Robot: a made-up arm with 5 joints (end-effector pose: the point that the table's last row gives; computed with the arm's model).
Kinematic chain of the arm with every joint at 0, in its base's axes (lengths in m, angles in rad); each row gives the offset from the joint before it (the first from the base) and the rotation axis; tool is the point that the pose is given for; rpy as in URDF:
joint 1: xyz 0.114 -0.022 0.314 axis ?
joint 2: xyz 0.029 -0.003 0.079 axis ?
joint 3: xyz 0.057 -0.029 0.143 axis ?
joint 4: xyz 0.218 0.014 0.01 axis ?
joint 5: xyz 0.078 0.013 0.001 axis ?
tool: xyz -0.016 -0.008 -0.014 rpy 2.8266 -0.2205 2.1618
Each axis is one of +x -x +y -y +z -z.
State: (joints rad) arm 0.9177 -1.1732 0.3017 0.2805 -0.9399
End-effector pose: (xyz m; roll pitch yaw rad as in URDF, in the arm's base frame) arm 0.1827 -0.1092 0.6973 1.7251 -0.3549 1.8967
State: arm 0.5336 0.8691 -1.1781 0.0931 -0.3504
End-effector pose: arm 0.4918 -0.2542 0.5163 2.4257 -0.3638 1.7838
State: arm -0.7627 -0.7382 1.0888 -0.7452 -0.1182
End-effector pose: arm 0.2994 0.1396 0.4827 2.4356 -0.0798 3.0075
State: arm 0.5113 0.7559 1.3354 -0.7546 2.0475
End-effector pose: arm 0.1922 -0.0816 0.2069 -1.6879 -0.3454 2.8200
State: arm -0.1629 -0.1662 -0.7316 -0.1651 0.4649
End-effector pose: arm 0.3407 -0.0034 0.7705 2.0124 0.5904 1.8760
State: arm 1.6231 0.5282 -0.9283 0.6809 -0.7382
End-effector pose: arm 0.0915 -0.4240 0.5506 2.5910 -0.9792 0.5730
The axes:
joint 1: -z
joint 2: +y
joint 3: +y
joint 4: +y
joint 5: -x

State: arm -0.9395 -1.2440 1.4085 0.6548 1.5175
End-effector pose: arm 0.2341 0.1094 0.4274 -1.9569 0.1477 -2.4697
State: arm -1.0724 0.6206 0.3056 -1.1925 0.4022
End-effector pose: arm 0.3016 0.2854 0.3158 2.8182 0.2578 -3.1037
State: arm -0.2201 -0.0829 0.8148 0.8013 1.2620
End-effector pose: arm 0.3620 0.0122 0.3402 -1.7639 -0.5431 2.8019
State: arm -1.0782 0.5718 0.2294 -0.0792 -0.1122
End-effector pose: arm 0.2898 0.2815 0.2815 -2.7853 -0.6317 2.9051
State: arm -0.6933 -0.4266 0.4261 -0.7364 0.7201
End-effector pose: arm 0.3488 0.1468 0.5954 2.4456 0.6936 2.4658
